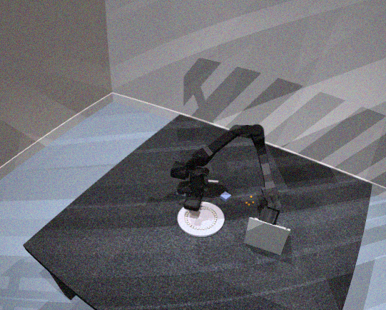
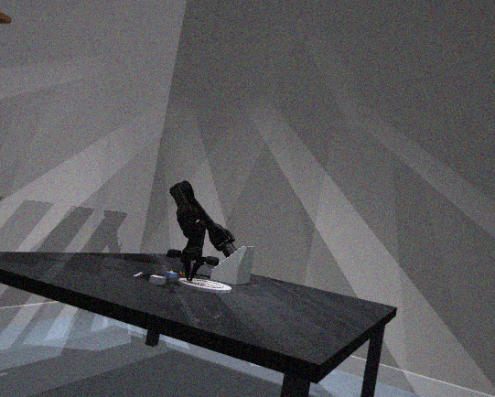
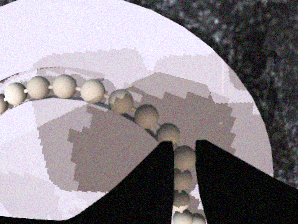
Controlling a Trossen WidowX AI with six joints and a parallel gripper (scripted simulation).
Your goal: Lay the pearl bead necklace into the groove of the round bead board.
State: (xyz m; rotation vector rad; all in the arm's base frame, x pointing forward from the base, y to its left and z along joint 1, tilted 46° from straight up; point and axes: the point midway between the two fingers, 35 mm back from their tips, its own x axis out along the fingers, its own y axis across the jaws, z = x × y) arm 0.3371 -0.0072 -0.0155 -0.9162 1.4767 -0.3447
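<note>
Right now my gripper tip is 50 mm past the round white bead board, 40 mm to the right of it and 10 mm above it. Round my gripper tip: small white block: 110 mm ahead, 60 mm to the right, 10 mm below; then small blue cube: 70 mm behind, 140 mm to the right, 10 mm below; then thin white stick: 60 mm ahead, 180 mm to the right, 20 mm below.
</note>
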